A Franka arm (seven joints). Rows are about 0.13 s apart.
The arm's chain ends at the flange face. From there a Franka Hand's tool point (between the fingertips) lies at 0.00 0.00 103.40 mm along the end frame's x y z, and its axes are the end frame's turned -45 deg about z.
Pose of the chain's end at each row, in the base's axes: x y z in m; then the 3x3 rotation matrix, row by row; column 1 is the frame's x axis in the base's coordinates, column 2 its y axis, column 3 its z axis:
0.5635, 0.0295, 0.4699; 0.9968, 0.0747, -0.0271; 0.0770, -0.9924, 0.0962; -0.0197, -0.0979, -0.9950
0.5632, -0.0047, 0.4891; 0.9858, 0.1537, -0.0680; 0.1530, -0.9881, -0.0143; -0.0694, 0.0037, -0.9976
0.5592, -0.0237, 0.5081; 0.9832, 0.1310, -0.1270; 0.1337, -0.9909, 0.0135; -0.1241, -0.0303, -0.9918
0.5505, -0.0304, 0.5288; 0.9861, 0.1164, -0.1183; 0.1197, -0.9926, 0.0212; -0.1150, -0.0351, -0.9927
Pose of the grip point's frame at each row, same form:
0.5607, 0.0394, 0.3670; 0.6520, 0.7577, -0.0271; 0.7562, -0.6473, 0.0962; 0.0553, -0.0832, -0.9950
0.5562, -0.0062, 0.3859; 0.5884, 0.8057, -0.0680; 0.8069, -0.5905, -0.0143; -0.0517, -0.0465, -0.9976
0.5461, -0.0223, 0.4055; 0.6026, 0.7879, -0.1270; 0.7952, -0.6061, 0.0135; -0.0663, -0.1092, -0.9918
0.5383, -0.0282, 0.4262; 0.6150, 0.7796, -0.1183; 0.7865, -0.6172, 0.0212; -0.0565, -0.1061, -0.9927

